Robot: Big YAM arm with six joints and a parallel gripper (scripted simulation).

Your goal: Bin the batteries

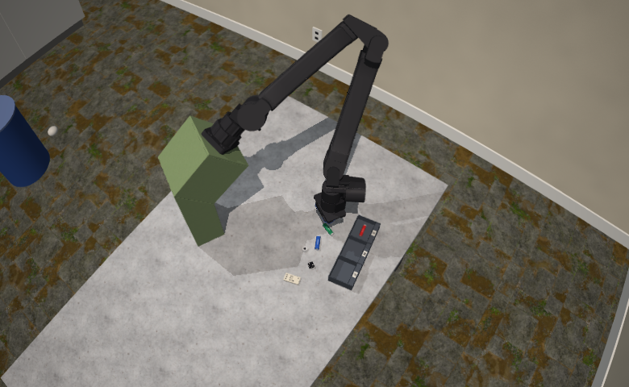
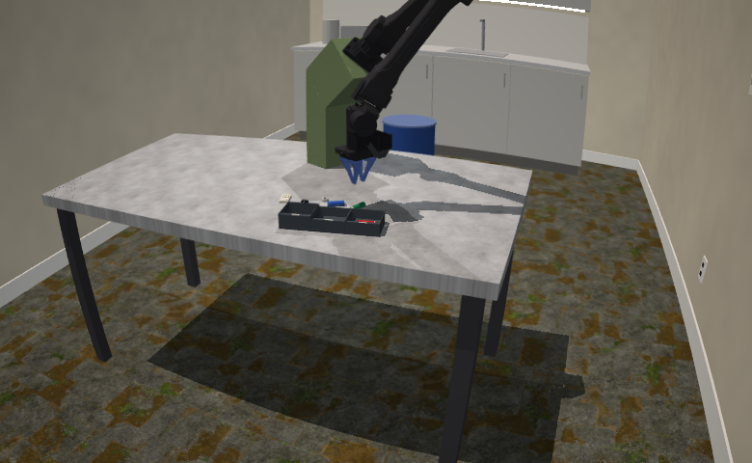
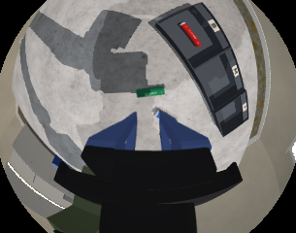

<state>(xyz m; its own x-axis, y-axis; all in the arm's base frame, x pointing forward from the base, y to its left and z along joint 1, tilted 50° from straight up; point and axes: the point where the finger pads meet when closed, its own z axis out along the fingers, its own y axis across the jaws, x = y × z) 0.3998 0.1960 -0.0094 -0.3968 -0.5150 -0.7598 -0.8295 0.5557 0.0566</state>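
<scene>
Right now the green battery is 7 cm below my hand. Round my hand: white ring-shaped piece (1 cm behind, 11 cm to the right, 8 cm below); red battery (10 cm ahead, 7 cm to the left, 7 cm below); blue battery (1 cm ahead, 6 cm to the right, 7 cm below).
</scene>
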